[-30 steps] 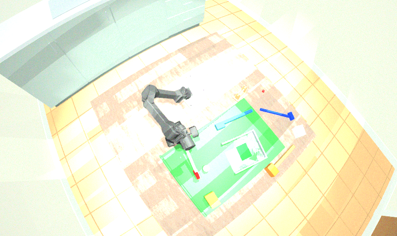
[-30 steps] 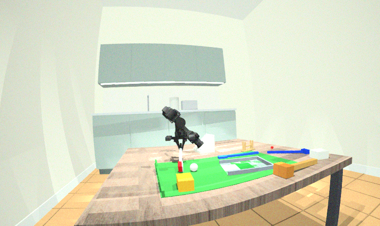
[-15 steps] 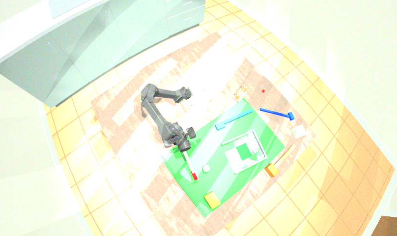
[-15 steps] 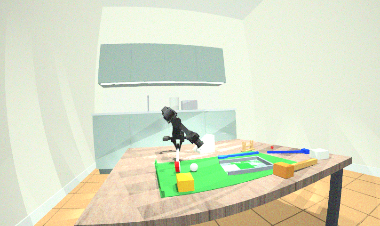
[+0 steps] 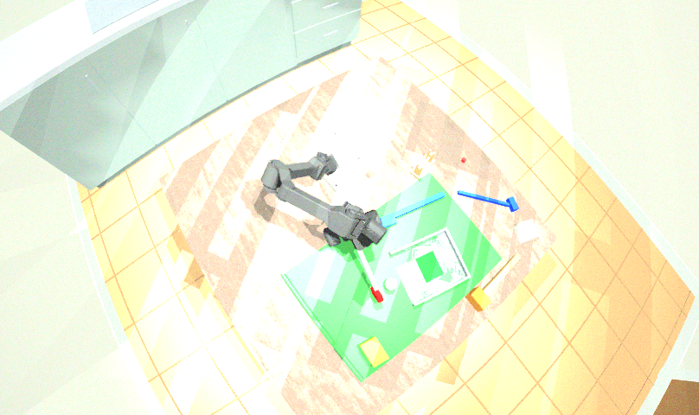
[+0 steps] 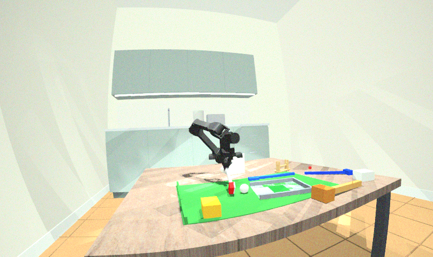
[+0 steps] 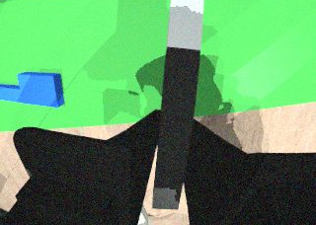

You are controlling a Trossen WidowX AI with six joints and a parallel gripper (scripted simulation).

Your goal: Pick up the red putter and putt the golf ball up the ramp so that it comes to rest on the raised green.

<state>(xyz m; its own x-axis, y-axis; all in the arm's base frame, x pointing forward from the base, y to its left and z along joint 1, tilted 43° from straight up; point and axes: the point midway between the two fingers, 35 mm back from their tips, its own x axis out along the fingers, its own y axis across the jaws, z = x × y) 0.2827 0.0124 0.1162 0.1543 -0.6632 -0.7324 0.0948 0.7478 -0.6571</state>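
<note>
Right now the red putter is 11 cm ahead of my gripper tip. The rest, counted from my gripper tip: green mat (19 cm ahead, 11 cm to the left, 7 cm below); then yellow block (40 cm ahead, 13 cm to the right, 5 cm below); then white golf ball (21 cm ahead, 5 cm to the left, 5 cm below).
</note>
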